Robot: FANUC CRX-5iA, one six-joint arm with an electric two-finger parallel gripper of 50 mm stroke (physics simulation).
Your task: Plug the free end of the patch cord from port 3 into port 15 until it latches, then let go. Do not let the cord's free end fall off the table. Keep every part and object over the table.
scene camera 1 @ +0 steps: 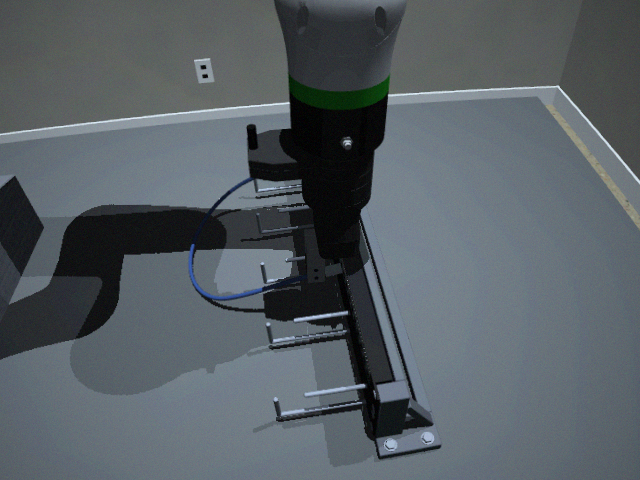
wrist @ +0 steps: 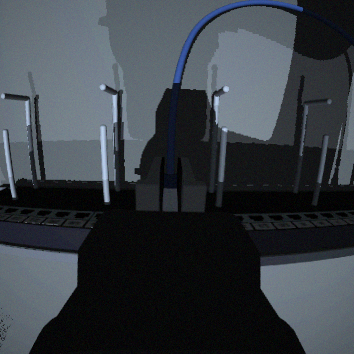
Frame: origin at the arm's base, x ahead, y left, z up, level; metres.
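Where they show: gripper, fingertip midpoint: [scene camera 1: 315,274] [wrist: 170,170].
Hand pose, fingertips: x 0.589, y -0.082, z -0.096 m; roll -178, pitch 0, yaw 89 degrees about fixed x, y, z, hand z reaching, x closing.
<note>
After its pixels a point has its place.
The blue patch cord [scene camera 1: 190,268] @[x 0.414, y 0.015, z -0.155 m] [wrist: 190,42] @[x 0.478, y -0.066, z -0.132 m] curves in a wide loop out from the panel's pegged side, and its free end runs to my gripper. My gripper [scene camera 1: 316,272] @[x 0.589, y -0.082, z -0.096 m] [wrist: 170,170] @[x 0.589, y -0.082, z -0.096 m] is shut on the cord's plug [scene camera 1: 333,269] @[x 0.612, y -0.085, z -0.087 m] [wrist: 170,201] @[x 0.610, y -0.082, z -0.084 m], a pale block between the fingers. The plug points at the port side of the long dark patch panel [scene camera 1: 368,315] @[x 0.635, y -0.180, z -0.063 m] [wrist: 42,236] @[x 0.633, y -0.180, z -0.063 m]. Its tip is at or very near the panel face; whether it is inside a port is hidden by the gripper. Port numbers are too small to read, and the cord's other end is hidden.
Metal cable pegs [scene camera 1: 321,316] @[x 0.587, y -0.140, z -0.106 m] [wrist: 104,165] @[x 0.587, y -0.138, z -0.106 m] stick out from the panel on both sides of the gripper. A bolted end bracket [scene camera 1: 391,408] @[x 0.635, y -0.285, z -0.078 m] stands at the panel's near end. A dark grey block [scene camera 1: 19,227] @[x 0.145, y 0.111, z -0.110 m] is at the left edge of the scene view.
</note>
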